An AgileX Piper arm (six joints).
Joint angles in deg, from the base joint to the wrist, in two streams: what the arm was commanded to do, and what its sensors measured. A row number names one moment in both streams.
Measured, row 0:
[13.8 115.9 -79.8 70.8 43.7 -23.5]
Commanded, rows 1 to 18:
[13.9 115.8 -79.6 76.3 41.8 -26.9]
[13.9 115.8 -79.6 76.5 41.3 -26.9]
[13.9 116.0 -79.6 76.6 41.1 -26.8]
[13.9 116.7 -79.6 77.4 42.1 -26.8]
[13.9 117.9 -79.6 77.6 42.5 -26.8]
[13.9 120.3 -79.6 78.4 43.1 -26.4]
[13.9 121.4 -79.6 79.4 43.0 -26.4]
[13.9 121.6 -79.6 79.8 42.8 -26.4]
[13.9 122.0 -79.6 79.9 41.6 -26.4]
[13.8 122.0 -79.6 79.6 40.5 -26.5]
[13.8 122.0 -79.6 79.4 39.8 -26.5]
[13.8 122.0 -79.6 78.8 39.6 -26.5]
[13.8 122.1 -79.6 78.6 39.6 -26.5]
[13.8 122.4 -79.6 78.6 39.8 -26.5]
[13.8 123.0 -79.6 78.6 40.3 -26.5]
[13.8 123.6 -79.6 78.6 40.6 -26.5]
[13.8 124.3 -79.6 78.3 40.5 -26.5]
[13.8 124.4 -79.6 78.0 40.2 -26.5]
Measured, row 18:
[13.8 124.1 -79.7 78.3 40.0 -26.0]
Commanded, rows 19 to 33:
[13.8 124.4 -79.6 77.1 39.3 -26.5]
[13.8 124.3 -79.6 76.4 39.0 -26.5]
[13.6 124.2 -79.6 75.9 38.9 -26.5]
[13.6 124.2 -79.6 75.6 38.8 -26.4]
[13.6 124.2 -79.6 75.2 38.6 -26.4]
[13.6 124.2 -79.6 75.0 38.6 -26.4]
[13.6 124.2 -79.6 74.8 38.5 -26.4]
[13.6 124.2 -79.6 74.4 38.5 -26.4]
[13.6 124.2 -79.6 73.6 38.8 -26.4]
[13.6 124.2 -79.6 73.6 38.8 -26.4]
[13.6 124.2 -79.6 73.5 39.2 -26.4]
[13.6 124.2 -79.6 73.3 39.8 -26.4]
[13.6 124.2 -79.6 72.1 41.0 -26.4]
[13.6 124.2 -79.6 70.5 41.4 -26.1]
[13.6 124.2 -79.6 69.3 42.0 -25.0]
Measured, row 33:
[13.8 124.4 -79.7 71.1 40.6 -25.8]
